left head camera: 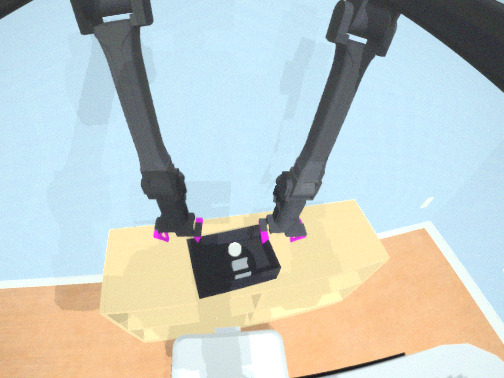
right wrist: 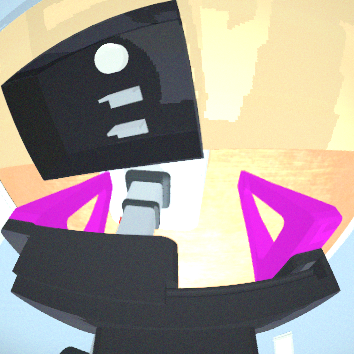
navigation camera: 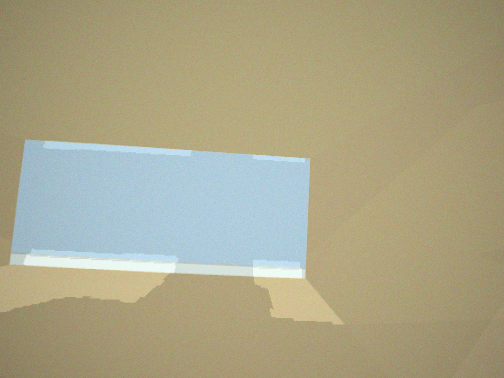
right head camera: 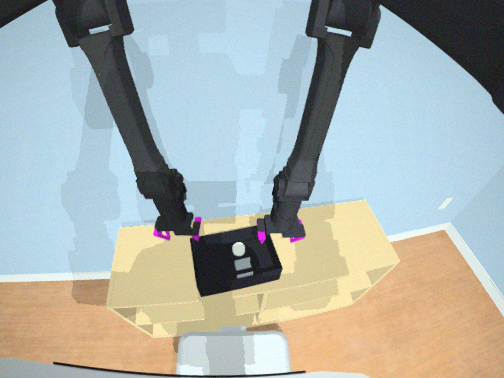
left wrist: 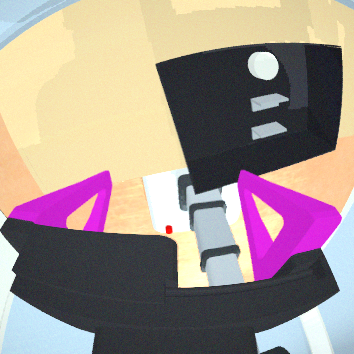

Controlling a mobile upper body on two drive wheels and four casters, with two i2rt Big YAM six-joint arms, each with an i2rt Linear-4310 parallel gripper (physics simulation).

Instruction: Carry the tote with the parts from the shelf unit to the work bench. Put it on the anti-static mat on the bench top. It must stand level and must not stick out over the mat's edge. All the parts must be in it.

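Places are measured from the left arm's base along level axes (x back, y left, z down), in metres.
Pixels of known places: left gripper, fingertip midpoint: (left head camera: pixel 183 240) (right head camera: pixel 183 239) (left wrist: pixel 174 177); right gripper, fingertip midpoint: (left head camera: pixel 276 241) (right wrist: pixel 174 178) (right head camera: pixel 276 241).
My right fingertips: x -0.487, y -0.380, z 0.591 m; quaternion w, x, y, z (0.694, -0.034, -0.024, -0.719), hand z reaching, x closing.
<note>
For each thing: its middle in the pictures, then the offset to it from my right fingertips. Level surfaces: height alone.
- black tote, body centre: (right wrist: pixel 95 100) (left wrist: pixel 262 104) (left head camera: pixel 232 260) (right head camera: pixel 234 259) dx -0.020, dy +0.137, dz +0.158 m
- white round part, body centre: (right wrist: pixel 111 57) (left wrist: pixel 262 65) (left head camera: pixel 234 249) (right head camera: pixel 238 249) dx -0.085, dy +0.120, dz +0.193 m
- Wooden floor, surface height: dz +0.818 m
The black tote (left head camera: pixel 215 272) (right head camera: pixel 217 272) (left wrist: pixel 215 100) (right wrist: pixel 65 110) stands on the top board of the pale wooden shelf unit (left head camera: pixel 135 265) (right head camera: pixel 145 260) (left wrist: pixel 90 115) (right wrist: pixel 280 100), turned a little askew. In it lie a white round part (left head camera: pixel 234 249) (right head camera: pixel 238 249) (left wrist: pixel 263 65) (right wrist: pixel 111 58) and two light grey angled parts (left head camera: pixel 240 264) (right head camera: pixel 242 263) (left wrist: pixel 269 102) (right wrist: pixel 125 96). My left gripper (left head camera: pixel 179 237) (right head camera: pixel 178 235) (left wrist: pixel 174 177) is open above the shelf top, by the tote's far left corner. My right gripper (left head camera: pixel 281 237) (right head camera: pixel 279 236) (right wrist: pixel 174 178) is open near its far right corner. Neither gripper holds the tote. The work bench and mat do not show.
A blue wall (left head camera: pixel 220 100) (right head camera: pixel 200 125) (navigation camera: pixel 160 205) stands behind the shelf unit. The robot's white base (left head camera: pixel 230 352) (right head camera: pixel 232 352) is close in front of the unit. Wooden floor (left head camera: pixel 40 325) (right head camera: pixel 40 320) lies around it. The navigation camera looks through an opening between tan boards (navigation camera: pixel 400 200).
</note>
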